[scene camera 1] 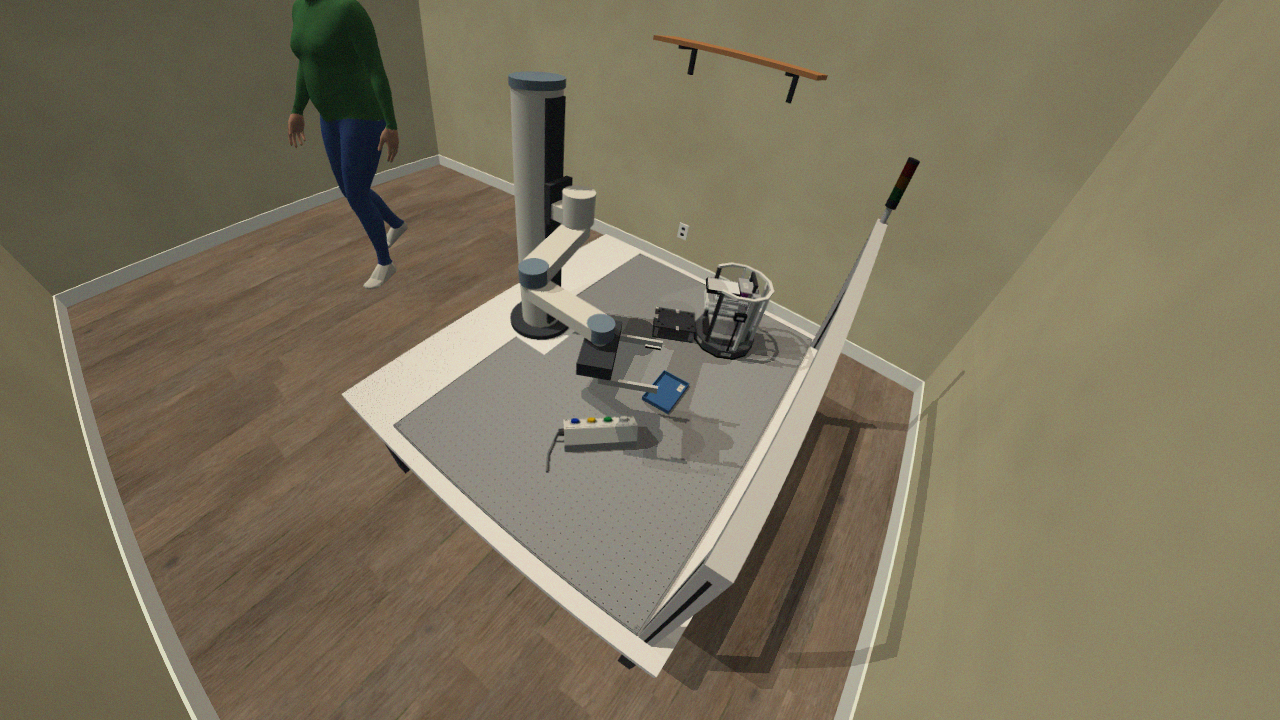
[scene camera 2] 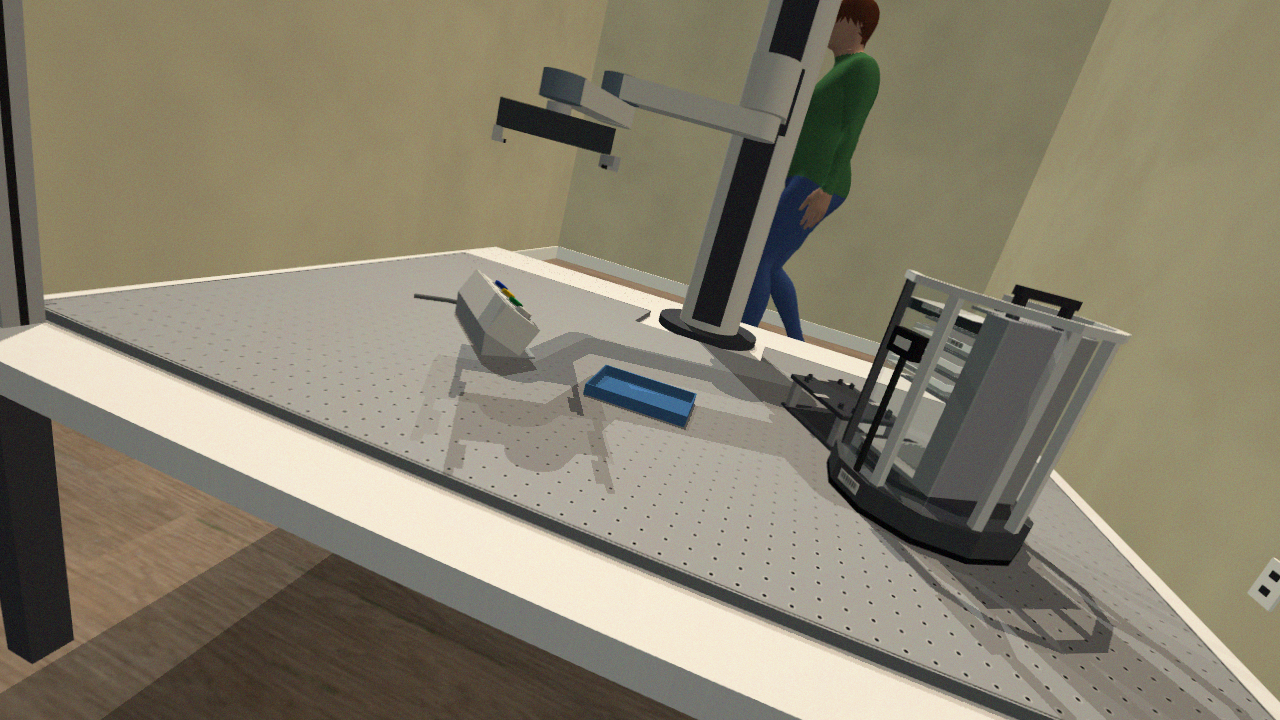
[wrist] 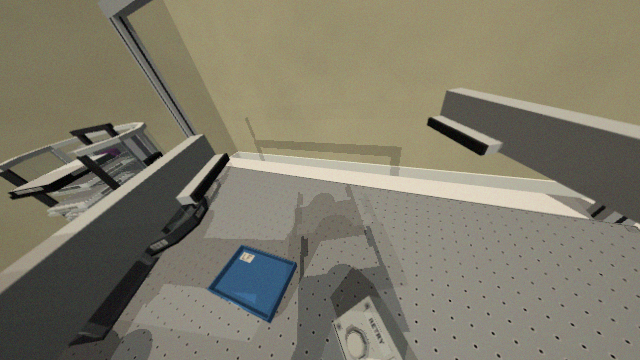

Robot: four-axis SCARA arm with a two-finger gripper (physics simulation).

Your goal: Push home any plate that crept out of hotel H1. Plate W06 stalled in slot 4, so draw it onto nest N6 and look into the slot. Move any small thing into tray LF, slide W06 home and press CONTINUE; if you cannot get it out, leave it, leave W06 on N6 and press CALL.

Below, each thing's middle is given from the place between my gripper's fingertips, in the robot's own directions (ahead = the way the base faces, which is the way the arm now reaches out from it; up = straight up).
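Relative to the blue tray (scene camera 2: pixel 647 396), my gripper is 31 cm above, 20 cm to the right and 4 cm beyond. The round slotted rack (scene camera 2: pixel 970 402) is 61 cm to the left of my hand, 17 cm below it and 1 cm behind it.
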